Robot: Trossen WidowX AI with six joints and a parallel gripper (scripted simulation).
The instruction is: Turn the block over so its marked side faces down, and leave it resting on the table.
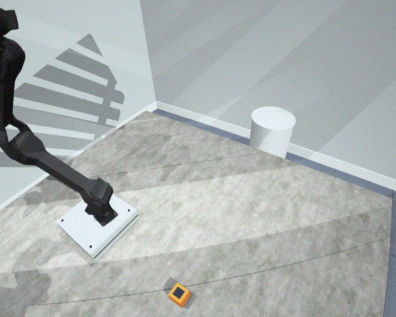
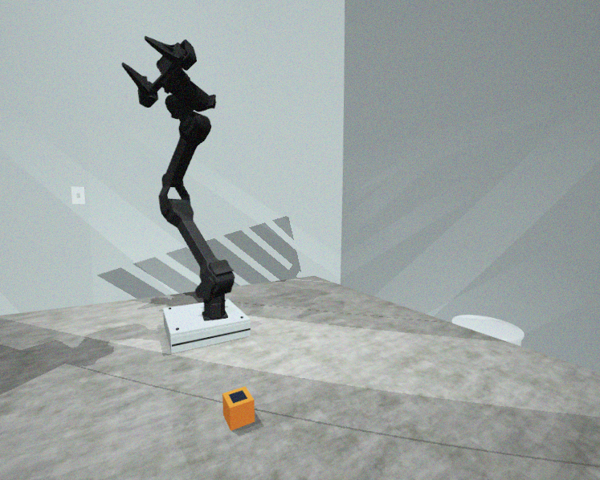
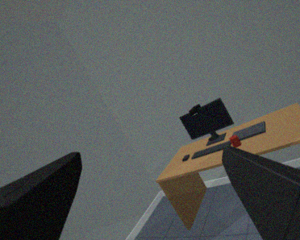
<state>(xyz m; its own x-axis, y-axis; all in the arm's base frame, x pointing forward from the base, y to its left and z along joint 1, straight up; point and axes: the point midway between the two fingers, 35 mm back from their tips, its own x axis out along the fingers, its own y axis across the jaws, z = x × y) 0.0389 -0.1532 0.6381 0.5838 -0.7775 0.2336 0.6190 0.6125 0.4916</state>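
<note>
Right now the orange block is 30 cm ahead of my gripper tip, 17 cm to the left of it and 67 cm below it.
</note>
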